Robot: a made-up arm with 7 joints. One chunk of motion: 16 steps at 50 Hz.
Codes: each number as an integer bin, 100 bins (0 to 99) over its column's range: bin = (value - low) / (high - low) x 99, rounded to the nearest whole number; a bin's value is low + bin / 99 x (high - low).
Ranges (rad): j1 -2.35..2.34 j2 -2.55..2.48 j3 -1.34..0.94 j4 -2..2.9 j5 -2.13..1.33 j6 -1.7..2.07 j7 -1.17..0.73
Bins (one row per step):
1: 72 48 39 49 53 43 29
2: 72 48 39 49 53 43 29
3: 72 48 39 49 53 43 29
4: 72 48 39 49 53 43 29
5: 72 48 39 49 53 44 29
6: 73 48 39 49 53 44 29
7: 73 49 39 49 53 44 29
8: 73 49 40 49 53 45 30
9: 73 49 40 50 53 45 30
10: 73 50 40 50 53 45 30
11: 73 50 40 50 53 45 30
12: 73 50 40 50 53 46 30
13: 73 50 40 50 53 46 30
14: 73 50 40 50 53 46 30
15: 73 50 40 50 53 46 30
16: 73 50 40 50 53 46 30
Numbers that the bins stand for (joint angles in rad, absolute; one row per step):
1: 1.0609 -0.1112 -0.4418 0.4253 -0.2777 -0.0625 -0.6134
2: 1.0609 -0.1112 -0.4418 0.4253 -0.2777 -0.0625 -0.6134
3: 1.0609 -0.1112 -0.4418 0.4253 -0.2777 -0.0625 -0.6134
4: 1.0609 -0.1112 -0.4418 0.4253 -0.2777 -0.0625 -0.6134
5: 1.0609 -0.1112 -0.4418 0.4253 -0.2777 -0.0244 -0.6134
6: 1.1083 -0.1112 -0.4418 0.4253 -0.2777 -0.0244 -0.6134
7: 1.1083 -0.0604 -0.4418 0.4253 -0.2777 -0.0244 -0.6134
8: 1.1083 -0.0604 -0.4188 0.4253 -0.2777 0.0136 -0.5942
9: 1.1083 -0.0604 -0.4188 0.4747 -0.2777 0.0136 -0.5942
10: 1.1083 -0.0096 -0.4188 0.4747 -0.2777 0.0136 -0.5942
11: 1.1083 -0.0096 -0.4188 0.4747 -0.2777 0.0136 -0.5942
12: 1.1083 -0.0096 -0.4188 0.4747 -0.2777 0.0517 -0.5942
13: 1.1083 -0.0096 -0.4188 0.4747 -0.2777 0.0517 -0.5942
14: 1.1083 -0.0096 -0.4188 0.4747 -0.2777 0.0517 -0.5942
15: 1.1083 -0.0096 -0.4188 0.4747 -0.2777 0.0517 -0.5942
16: 1.1083 -0.0096 -0.4188 0.4747 -0.2777 0.0517 -0.5942

